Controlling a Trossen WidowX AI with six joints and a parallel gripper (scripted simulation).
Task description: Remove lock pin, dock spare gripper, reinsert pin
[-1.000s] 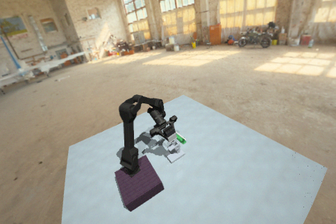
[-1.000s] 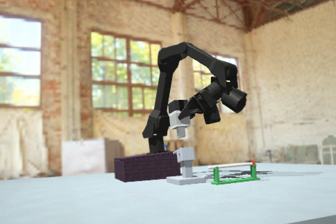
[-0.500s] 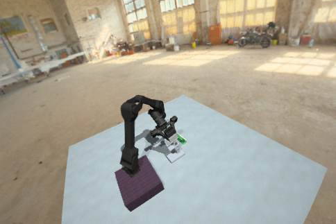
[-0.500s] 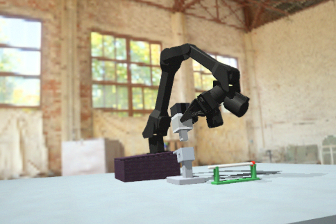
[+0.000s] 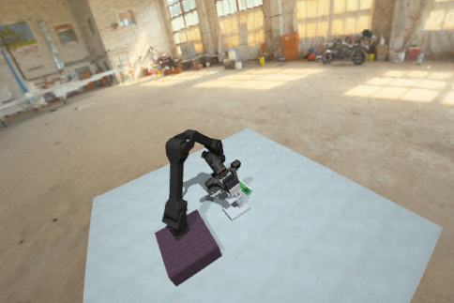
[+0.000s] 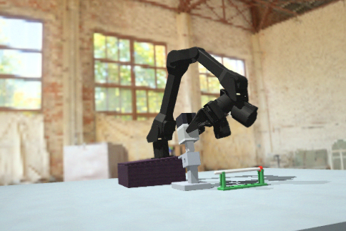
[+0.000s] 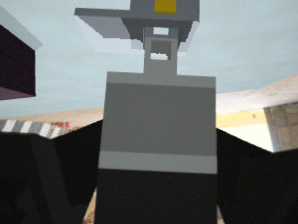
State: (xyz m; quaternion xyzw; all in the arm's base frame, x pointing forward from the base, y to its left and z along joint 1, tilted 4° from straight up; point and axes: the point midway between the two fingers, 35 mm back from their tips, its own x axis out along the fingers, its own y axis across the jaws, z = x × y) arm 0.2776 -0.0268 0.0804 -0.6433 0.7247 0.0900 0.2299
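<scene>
The green rack is 130 mm below my gripper tip, 120 mm ahead of it and 100 mm to the left of it. Round my gripper tip: grey mount (100 mm below, 20 mm to the left); then spare gripper (10 mm to the left).
</scene>
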